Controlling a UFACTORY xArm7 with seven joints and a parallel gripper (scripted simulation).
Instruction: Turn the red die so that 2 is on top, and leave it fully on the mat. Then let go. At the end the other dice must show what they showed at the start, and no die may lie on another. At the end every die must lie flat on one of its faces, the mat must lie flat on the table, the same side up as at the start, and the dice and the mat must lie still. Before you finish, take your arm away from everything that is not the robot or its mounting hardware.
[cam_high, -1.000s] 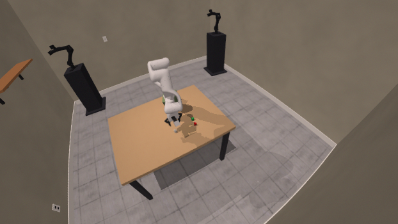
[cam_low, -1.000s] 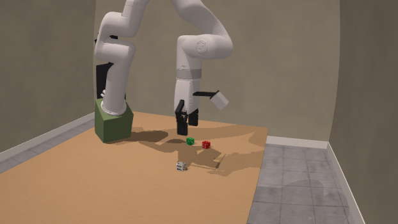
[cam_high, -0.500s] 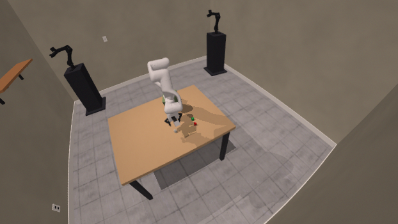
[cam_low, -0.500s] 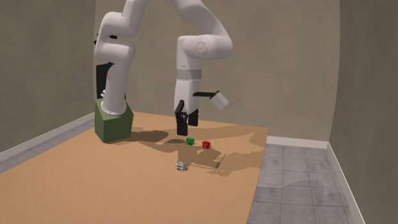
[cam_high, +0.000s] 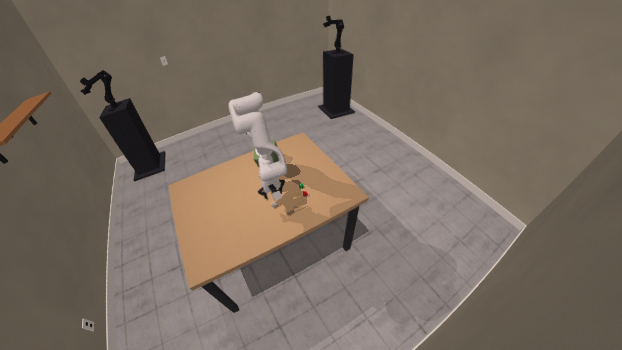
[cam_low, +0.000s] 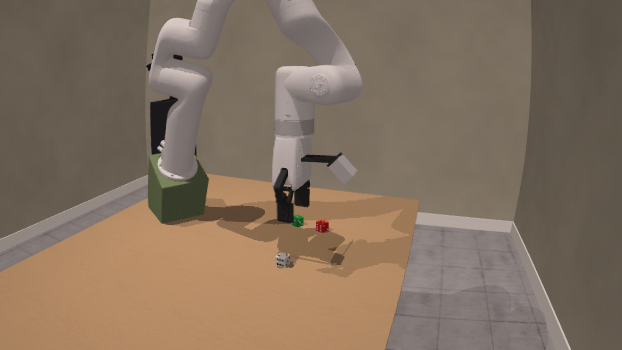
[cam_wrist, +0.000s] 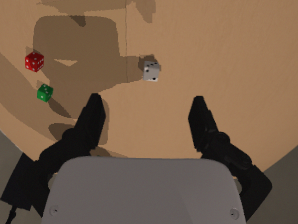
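The white die is 12 cm below my hand, 2 cm behind it and 1 cm to the right of it. Round my hand: tan mat: 13 cm below, 11 cm to the left, 1 cm ahead; then green die: 21 cm to the left, 12 cm below, 9 cm behind; then red die: 21 cm to the left, 12 cm below, 2 cm behind.
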